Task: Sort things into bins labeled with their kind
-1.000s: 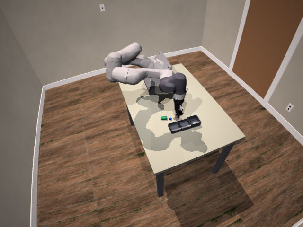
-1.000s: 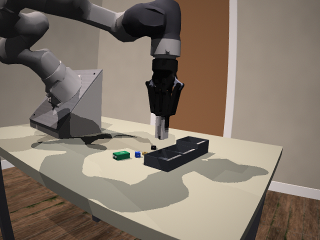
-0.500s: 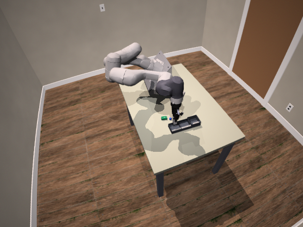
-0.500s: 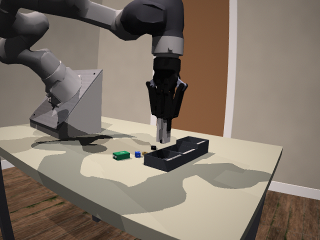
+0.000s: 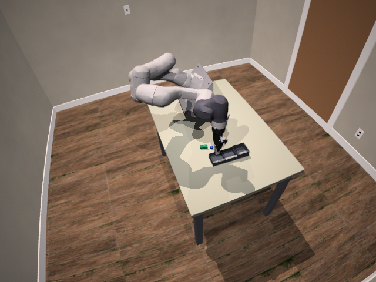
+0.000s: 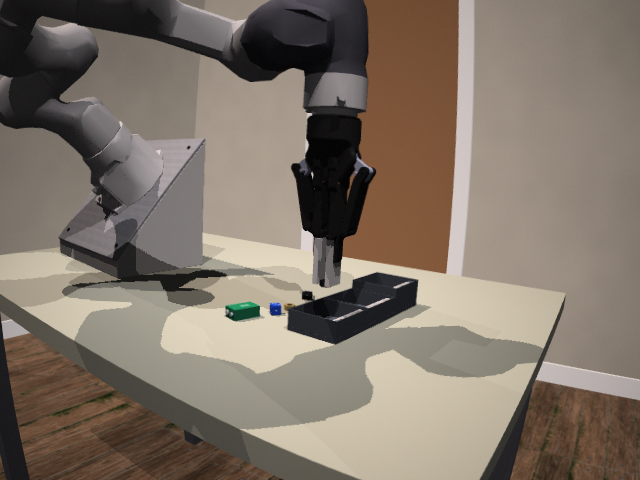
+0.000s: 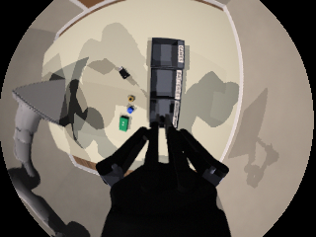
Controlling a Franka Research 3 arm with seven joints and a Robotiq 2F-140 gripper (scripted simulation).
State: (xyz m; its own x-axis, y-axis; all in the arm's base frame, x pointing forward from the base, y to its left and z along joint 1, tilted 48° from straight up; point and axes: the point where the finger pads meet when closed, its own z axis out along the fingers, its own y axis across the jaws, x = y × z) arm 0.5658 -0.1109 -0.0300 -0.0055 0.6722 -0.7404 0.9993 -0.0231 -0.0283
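The tan ring lies 100 mm below my hand, 90 mm behind it and 40 mm to the left of it. Round my hand: green block: 120 mm behind, 90 mm below, 60 mm to the right; small blue cube: 100 mm behind, 90 mm below; joined bins: 80 mm to the left, 80 mm below, 10 mm ahead.
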